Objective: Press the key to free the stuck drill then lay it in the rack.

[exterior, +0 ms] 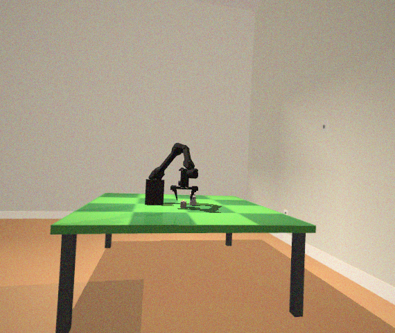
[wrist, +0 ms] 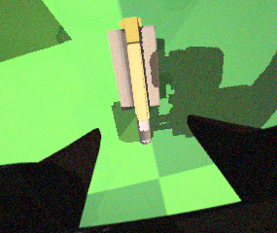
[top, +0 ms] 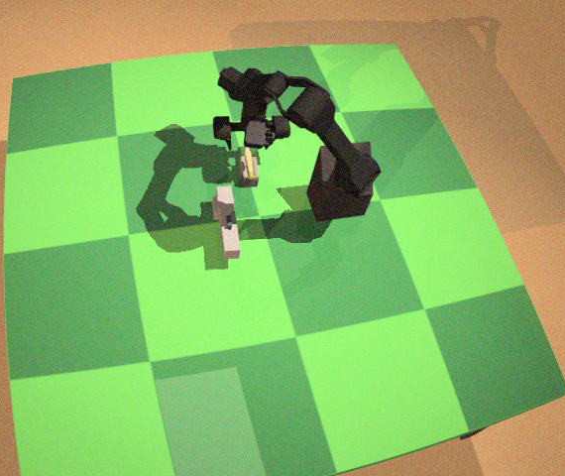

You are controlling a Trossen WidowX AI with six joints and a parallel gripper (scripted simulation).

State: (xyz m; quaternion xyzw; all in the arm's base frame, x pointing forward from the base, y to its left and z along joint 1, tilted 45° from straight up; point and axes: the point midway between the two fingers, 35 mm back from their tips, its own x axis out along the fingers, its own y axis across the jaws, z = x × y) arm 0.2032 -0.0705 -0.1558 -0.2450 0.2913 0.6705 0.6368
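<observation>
Now: gripper tip 4 cm to the right of the drill and 1 cm above it. Round my gripper tip: blue key 24 cm to the left, 8 cm ahead; then rack 5 cm to the left, 3 cm below; then steel block 21 cm to the left, 8 cm ahead, 1 cm below.
</observation>
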